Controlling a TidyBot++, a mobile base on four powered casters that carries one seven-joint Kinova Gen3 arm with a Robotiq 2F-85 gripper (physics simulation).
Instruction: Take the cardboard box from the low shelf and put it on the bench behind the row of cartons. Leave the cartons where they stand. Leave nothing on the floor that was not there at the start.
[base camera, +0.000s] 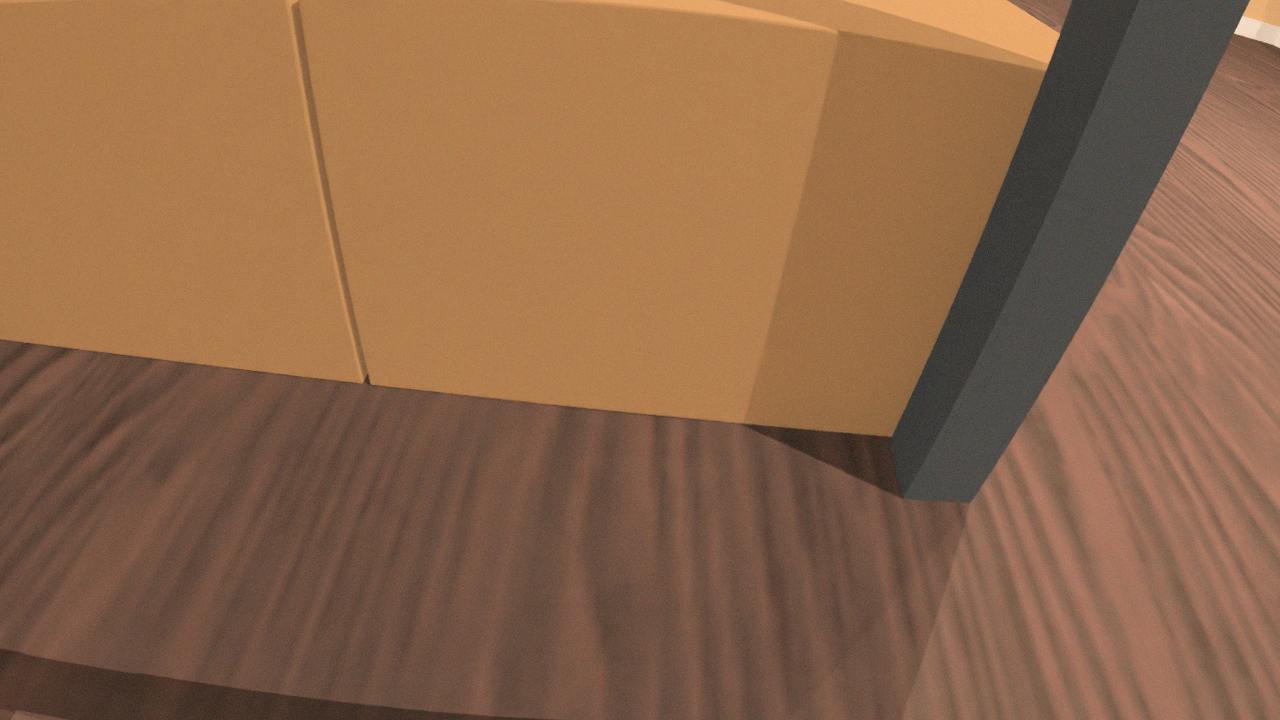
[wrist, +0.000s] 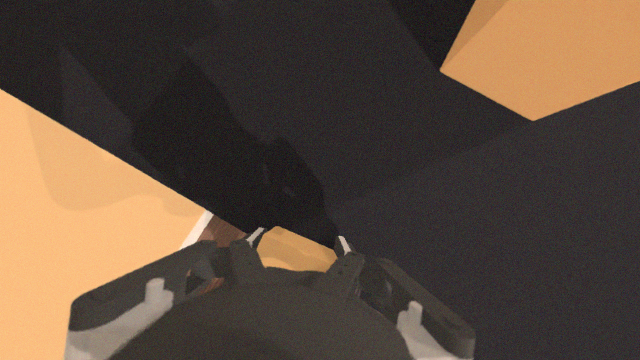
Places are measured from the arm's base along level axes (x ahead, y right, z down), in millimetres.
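Pixels of known places: gripper, fingertip midpoint: (wrist: 300, 242).
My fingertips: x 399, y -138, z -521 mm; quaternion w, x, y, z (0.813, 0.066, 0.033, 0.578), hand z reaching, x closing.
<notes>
For each thing: its middle in the pictures, then the offset to it from my fingertips. "pt": a spot on its surface instead. Level surfaces: height alone.
- cardboard box, body centre: (wrist: 281, 300) dx -40, dy +5, dz -22 mm
- dark bench top, its level: dz +3 mm
- tan carton, surface spot: (wrist: 555, 50) pt dx +233, dy +116, dz -55 mm
- wooden floor, its level: dz +917 mm
In the wrist view, my gripper (wrist: 300, 242) is shut on the cardboard box (wrist: 296, 254). A small tan part of the box shows between the fingertips; the rest is hidden by the gripper. They are over the dark bench top (wrist: 450, 200), near its edge on the wall side. How far the box is above the bench top, or whether it touches it, I cannot tell. One tan carton (wrist: 555, 50) stands on the bench at the upper right, apart from the gripper. The gripper and the held box do not show in the base view.
In the base view, two large tan blocks (base camera: 152, 179) (base camera: 554, 205) stand side by side on the wooden floor (base camera: 537, 555), beside a dark grey post (base camera: 1065, 268). In the wrist view, an orange wall (wrist: 100, 210) with a white skirting strip (wrist: 198, 230) lies beyond the bench edge.
</notes>
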